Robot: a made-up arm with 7 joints.
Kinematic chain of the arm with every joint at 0, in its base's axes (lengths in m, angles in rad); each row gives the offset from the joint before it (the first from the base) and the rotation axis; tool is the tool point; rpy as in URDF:
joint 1: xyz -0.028 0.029 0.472 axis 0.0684 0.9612 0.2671
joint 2: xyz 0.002 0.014 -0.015 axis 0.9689 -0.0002 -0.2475
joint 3: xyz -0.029 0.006 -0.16 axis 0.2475 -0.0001 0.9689
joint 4: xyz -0.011 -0.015 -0.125 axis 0.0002 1 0
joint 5: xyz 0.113 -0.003 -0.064 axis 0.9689 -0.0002 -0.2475
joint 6: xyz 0.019 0.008 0.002 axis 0.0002 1 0
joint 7: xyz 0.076 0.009 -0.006 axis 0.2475 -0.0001 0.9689
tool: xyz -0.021 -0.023 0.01 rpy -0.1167 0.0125 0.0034
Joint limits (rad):
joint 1: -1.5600..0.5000
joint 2: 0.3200..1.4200
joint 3: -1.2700..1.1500
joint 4: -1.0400..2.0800
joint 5: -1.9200..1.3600
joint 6: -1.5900..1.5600
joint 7: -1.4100..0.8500
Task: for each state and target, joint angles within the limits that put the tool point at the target. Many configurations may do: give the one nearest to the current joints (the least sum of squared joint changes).
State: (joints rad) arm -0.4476 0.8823 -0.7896 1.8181 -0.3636 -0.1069 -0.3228
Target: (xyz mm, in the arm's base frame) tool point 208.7 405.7 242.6
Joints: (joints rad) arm -0.7853 1.0003 -0.7651 1.5449 -0.3791 0.0351 -0.0823
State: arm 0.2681 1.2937 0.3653 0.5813 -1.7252 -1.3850 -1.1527
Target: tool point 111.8 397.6 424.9
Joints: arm 0.0759 1.3797 0.2638 0.0143 -1.5027 -1.4057 -1.0087
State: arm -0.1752 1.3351 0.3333 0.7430 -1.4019 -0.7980 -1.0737
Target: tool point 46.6 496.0 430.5
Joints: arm -0.0506 1.3957 0.3941 0.9059 -1.4598 -0.7633 -1.1275
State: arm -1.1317 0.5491 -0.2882 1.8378 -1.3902 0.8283 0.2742
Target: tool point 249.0 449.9 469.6
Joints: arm -1.4124 1.3435 -0.2976 1.6308 -1.4189 0.6602 0.3086
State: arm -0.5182 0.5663 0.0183 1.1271 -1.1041 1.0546 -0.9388
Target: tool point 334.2 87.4 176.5
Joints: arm -0.7742 0.3485 -0.0517 0.5152 -1.1961 1.1601 -0.7822
